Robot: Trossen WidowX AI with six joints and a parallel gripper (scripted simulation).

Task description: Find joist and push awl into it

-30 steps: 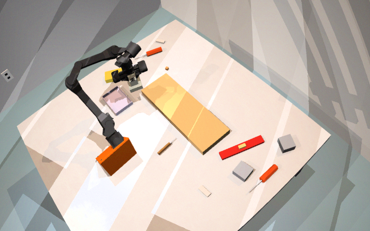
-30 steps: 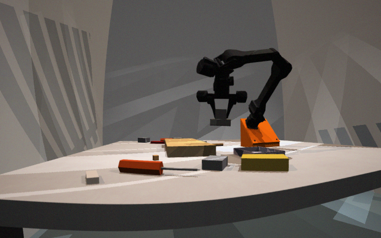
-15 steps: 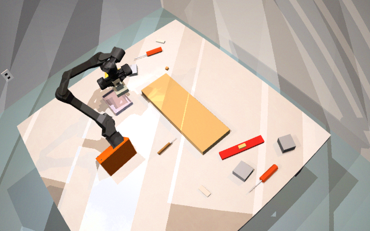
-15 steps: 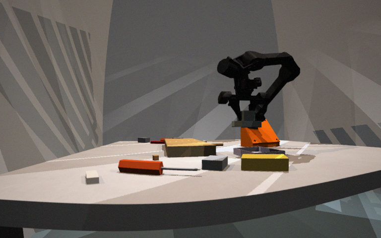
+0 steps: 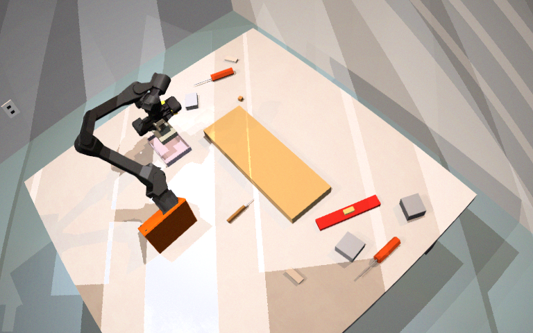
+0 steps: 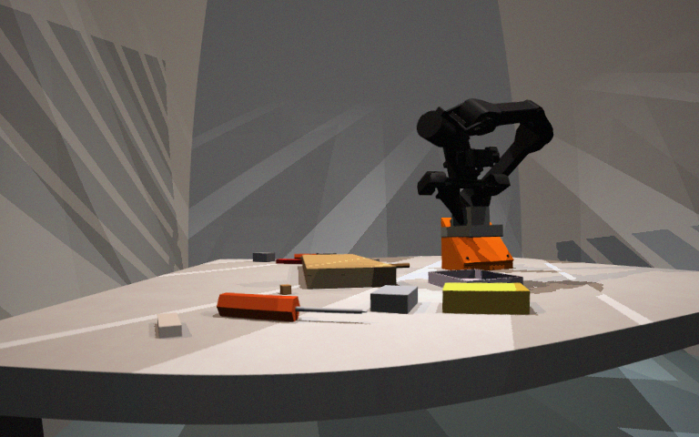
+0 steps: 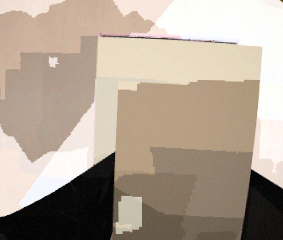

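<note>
Now: gripper tip 1 cm to the left of the tray and 11 cm above it. The rest, counted from my gripper tip: stud finder (2 cm to the right, 2 cm above); yellow block (8 cm ahead, 17 cm to the left, 11 cm below); awl (7 cm ahead, 43 cm to the right, 11 cm below).
</note>
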